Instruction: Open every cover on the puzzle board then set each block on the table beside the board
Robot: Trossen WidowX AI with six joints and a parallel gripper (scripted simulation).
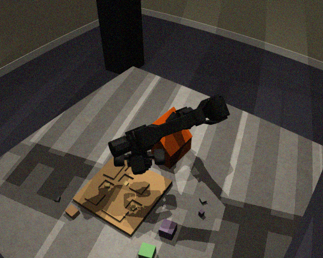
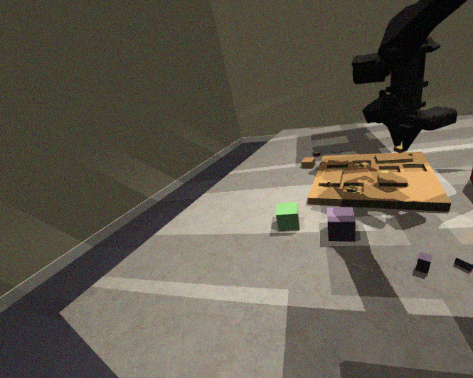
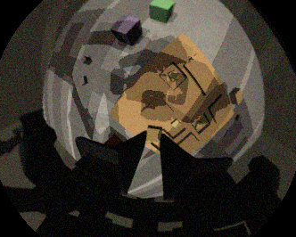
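Now: the tan puzzle board 9 cm below my gripper tip, 7 cm to the right of it and 7 cm ahead of it. The rest, counted from my gripper tip: small purple block: 27 cm to the left, 10 cm below, 1 cm behind; brown cube: 26 cm ahead, 16 cm to the right, 10 cm below; purple cube: 20 cm to the left, 12 cm ahead, 9 cm below.
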